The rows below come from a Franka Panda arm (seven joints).
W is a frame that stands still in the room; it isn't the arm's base.
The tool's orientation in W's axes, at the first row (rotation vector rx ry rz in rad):
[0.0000 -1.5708 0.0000]
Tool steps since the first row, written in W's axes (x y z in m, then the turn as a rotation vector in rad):
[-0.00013 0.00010 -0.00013 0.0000 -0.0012 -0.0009]
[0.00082 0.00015 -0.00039 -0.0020 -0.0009 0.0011]
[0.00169 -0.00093 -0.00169 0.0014 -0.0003 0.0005]
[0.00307 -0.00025 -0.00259 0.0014 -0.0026 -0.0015]
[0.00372 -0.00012 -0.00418 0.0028 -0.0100 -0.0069]
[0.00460 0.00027 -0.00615 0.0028 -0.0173 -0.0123]
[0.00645 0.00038 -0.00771 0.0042 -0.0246 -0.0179]
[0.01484 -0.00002 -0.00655 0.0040 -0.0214 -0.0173]
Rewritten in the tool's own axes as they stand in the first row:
[-0.00013 0.00010 0.00013 -0.0009 -0.0012 0.0000]
[-0.00039 0.00015 -0.00082 0.0011 -0.0009 0.0020]
[-0.00169 -0.00093 -0.00169 0.0005 -0.0003 -0.0014]
[-0.00259 -0.00025 -0.00307 -0.0015 -0.0026 -0.0014]
[-0.00418 -0.00012 -0.00372 -0.0069 -0.0100 -0.0028]
[-0.00615 0.00027 -0.00460 -0.0123 -0.0173 -0.0028]
[-0.00771 0.00038 -0.00645 -0.0179 -0.0246 -0.0042]
[-0.00655 -0.00002 -0.01484 -0.0173 -0.0214 -0.0040]

